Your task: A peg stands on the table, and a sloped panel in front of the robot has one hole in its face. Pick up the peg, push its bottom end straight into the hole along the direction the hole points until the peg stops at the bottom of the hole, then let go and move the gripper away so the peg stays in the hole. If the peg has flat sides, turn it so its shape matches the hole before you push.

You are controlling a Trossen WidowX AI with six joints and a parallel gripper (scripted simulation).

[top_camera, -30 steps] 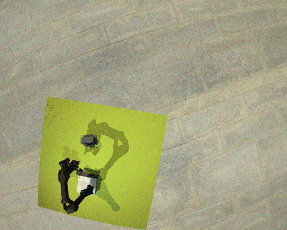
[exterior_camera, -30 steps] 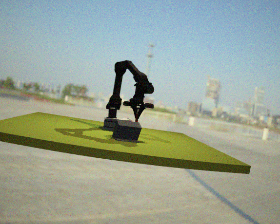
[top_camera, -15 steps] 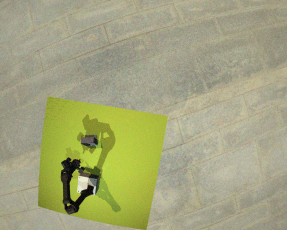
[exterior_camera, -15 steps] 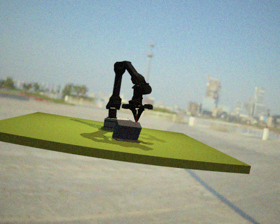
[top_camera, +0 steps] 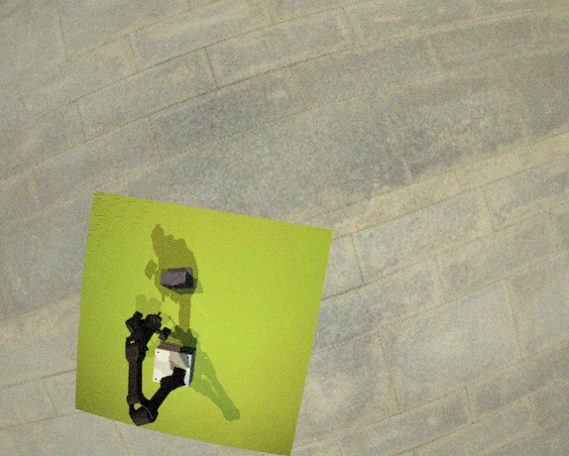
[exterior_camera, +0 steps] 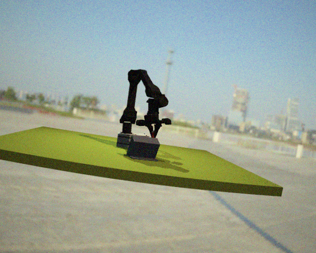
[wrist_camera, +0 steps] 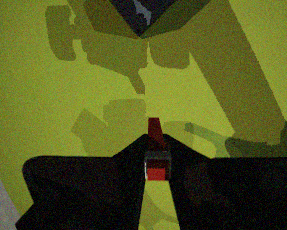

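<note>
The sloped panel lies 190 mm ahead of my gripper tip, 50 mm below it and 40 mm to the right of it. From my gripper tip the other things lie so: red square peg (20 mm above).
</note>
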